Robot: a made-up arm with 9 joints. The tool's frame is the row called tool. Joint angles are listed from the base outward.
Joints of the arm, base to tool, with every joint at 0 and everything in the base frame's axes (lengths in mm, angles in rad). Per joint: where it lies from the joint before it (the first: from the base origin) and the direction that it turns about. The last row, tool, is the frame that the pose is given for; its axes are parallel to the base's.
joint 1: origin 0 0 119.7 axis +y
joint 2: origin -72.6 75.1 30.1 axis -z
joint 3: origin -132.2 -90.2 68 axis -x
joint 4: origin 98.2 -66 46.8 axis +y
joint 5: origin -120 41.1 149.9 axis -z
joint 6: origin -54.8 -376 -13.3 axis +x
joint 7: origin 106.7 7 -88.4 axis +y
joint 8: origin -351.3 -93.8 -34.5 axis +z
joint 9: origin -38.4 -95 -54 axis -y
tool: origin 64 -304.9 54.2
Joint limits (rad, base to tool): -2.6..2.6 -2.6..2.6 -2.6..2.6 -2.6..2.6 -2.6..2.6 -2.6..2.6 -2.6..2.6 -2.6..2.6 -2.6..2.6
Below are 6 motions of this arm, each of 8 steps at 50 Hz.
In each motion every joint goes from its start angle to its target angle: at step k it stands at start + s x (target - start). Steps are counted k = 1, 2, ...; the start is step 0. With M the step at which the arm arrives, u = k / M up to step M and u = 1 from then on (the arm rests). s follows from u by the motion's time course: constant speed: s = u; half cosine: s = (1 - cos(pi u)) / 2; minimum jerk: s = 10 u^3 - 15 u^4 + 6 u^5.
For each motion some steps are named. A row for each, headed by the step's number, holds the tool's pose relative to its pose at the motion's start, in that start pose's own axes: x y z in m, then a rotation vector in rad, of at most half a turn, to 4 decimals.
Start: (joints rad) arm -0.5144 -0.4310 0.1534 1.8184 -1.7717 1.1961 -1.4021 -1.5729 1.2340
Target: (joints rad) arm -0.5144 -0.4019 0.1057 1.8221 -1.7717 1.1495 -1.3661 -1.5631 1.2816
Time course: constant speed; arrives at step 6
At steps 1, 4, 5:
1: 0.0103 -0.0003 -0.0037 0.0047 -0.0032 0.0156
4: 0.0409 -0.0002 -0.0153 0.0201 -0.0129 0.0620
5: 0.0510 0.0002 -0.0194 0.0257 -0.0160 0.0773

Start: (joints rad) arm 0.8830 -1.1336 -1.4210 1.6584 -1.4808 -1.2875 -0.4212 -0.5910 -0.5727
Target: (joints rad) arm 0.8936 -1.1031 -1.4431 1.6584 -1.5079 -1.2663 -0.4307 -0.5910 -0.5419
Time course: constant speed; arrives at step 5
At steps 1, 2, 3, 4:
1: 0.0092 0.0021 -0.0026 0.0048 -0.0180 0.0056
2: 0.0184 0.0043 -0.0050 0.0096 -0.0360 0.0113
3: 0.0277 0.0065 -0.0073 0.0144 -0.0539 0.0171
4: 0.0370 0.0087 -0.0094 0.0192 -0.0718 0.0229

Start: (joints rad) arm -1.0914 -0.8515 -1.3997 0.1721 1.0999 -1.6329 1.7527 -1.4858 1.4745
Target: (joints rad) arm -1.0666 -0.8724 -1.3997 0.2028 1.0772 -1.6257 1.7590 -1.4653 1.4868
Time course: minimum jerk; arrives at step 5
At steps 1, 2, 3, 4, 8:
1: 0.0003 -0.0008 -0.0001 -0.0010 -0.0028 -0.0005
2: 0.0017 -0.0042 -0.0007 -0.0055 -0.0155 -0.0027
3: 0.0038 -0.0091 -0.0014 -0.0118 -0.0335 -0.0058
4: 0.0053 -0.0126 -0.0018 -0.0162 -0.0464 -0.0079
8: 0.0056 -0.0134 -0.0019 -0.0172 -0.0493 -0.0084

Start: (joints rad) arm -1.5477 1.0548 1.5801 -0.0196 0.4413 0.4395 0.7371 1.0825 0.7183
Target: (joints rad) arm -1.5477 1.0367 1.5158 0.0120 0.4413 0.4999 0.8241 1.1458 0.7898
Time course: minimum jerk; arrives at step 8
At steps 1, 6, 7, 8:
1: -0.0001 -0.0005 -0.0007 0.0032 -0.0016 -0.0001
6: -0.0018 -0.0277 -0.0408 0.1782 -0.0900 -0.0074
7: -0.0018 -0.0301 -0.0449 0.1957 -0.0989 -0.0083
8: -0.0018 -0.0306 -0.0456 0.1989 -0.1005 -0.0085

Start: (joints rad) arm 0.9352 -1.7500 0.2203 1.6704 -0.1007 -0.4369 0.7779 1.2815 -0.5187
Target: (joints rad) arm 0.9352 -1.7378 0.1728 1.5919 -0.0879 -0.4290 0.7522 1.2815 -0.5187
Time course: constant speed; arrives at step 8
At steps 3, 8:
3: 0.0006 -0.0082 0.0029 -0.0348 -0.0139 -0.0174
8: 0.0020 -0.0221 0.0080 -0.0932 -0.0382 -0.0455

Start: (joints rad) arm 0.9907 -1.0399 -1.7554 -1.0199 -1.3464 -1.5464 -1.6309 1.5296 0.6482
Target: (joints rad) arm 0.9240 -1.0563 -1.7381 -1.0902 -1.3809 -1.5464 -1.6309 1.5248 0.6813
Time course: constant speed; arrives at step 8
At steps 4, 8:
4: -0.0188 -0.0099 -0.0111 -0.0315 -0.0227 0.0524
8: -0.0368 -0.0213 -0.0219 -0.0624 -0.0446 0.1054

